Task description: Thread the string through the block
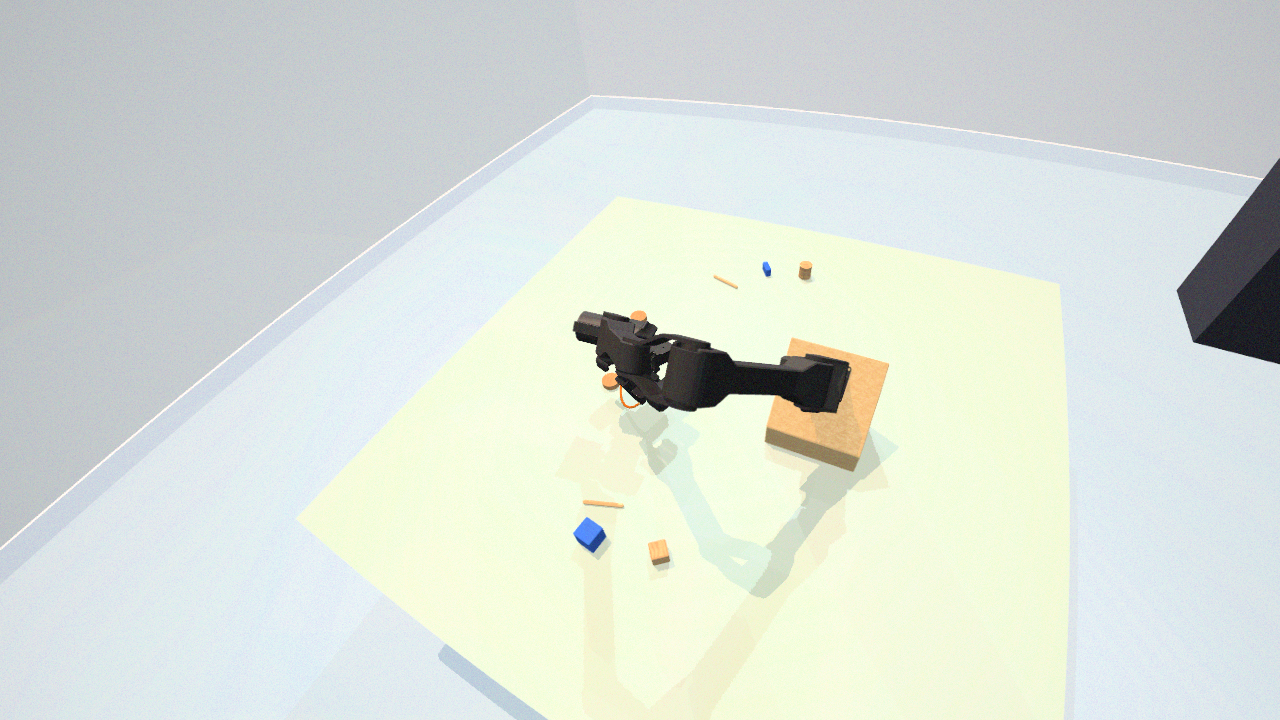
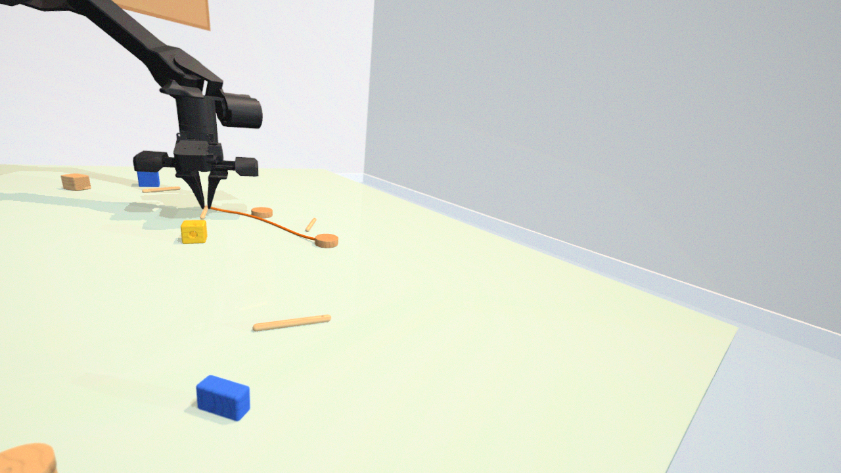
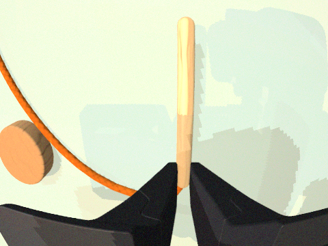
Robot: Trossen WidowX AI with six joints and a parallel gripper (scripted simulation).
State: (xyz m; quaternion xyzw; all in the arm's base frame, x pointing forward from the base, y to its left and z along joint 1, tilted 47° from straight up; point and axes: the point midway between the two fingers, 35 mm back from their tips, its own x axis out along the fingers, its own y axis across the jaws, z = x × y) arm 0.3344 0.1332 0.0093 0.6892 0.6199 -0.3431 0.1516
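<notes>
Right now the yellow block is 13 cm to the right of my gripper tip and 4 cm behind it. Round my gripper tip: wooden cube 26 cm to the left, 18 cm behind; thin wooden stick 1 cm to the right; blue block 52 cm to the right, 9 cm behind.
</notes>
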